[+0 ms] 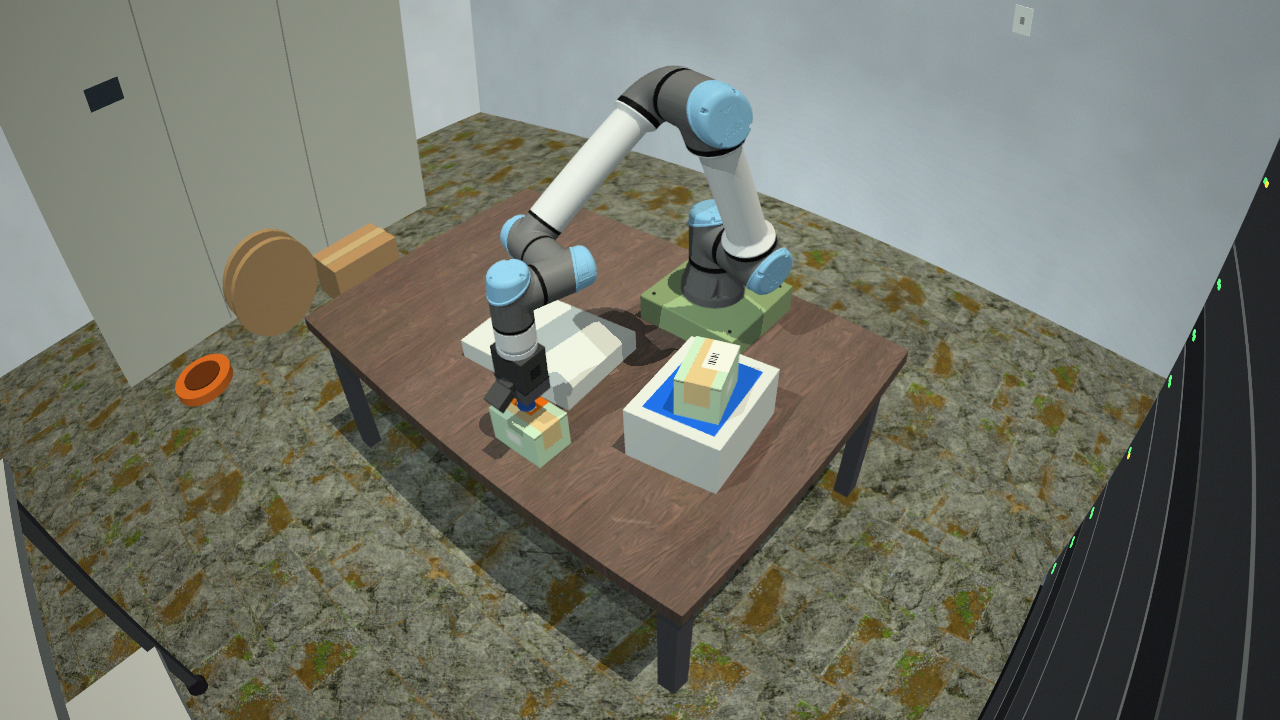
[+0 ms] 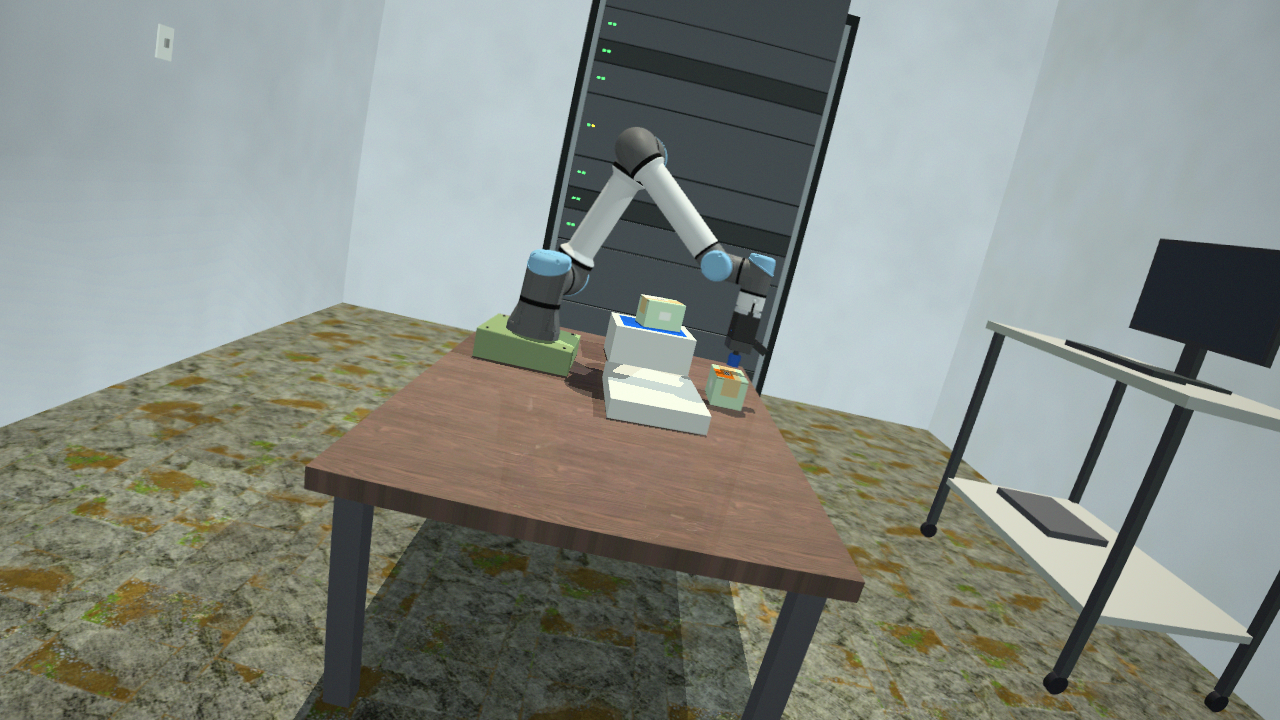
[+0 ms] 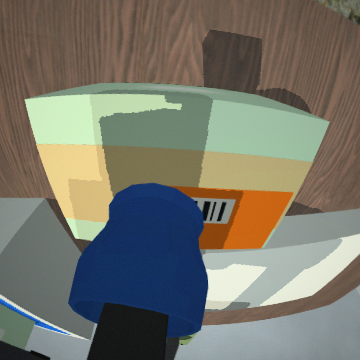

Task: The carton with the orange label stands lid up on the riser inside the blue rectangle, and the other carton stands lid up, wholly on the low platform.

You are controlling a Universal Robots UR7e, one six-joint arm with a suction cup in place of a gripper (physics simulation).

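The carton with the orange label stands lid up on the bare table, right beside the low white platform. My blue suction cup hangs just above the carton's lid, near the orange label, and holds nothing. The other carton, with a white label, stands lid up on the white riser inside the blue rectangle.
The arm's green base sits at the table's back. A cardboard box, a wooden disc and an orange bowl lie on the floor. A server rack and a cart stand nearby.
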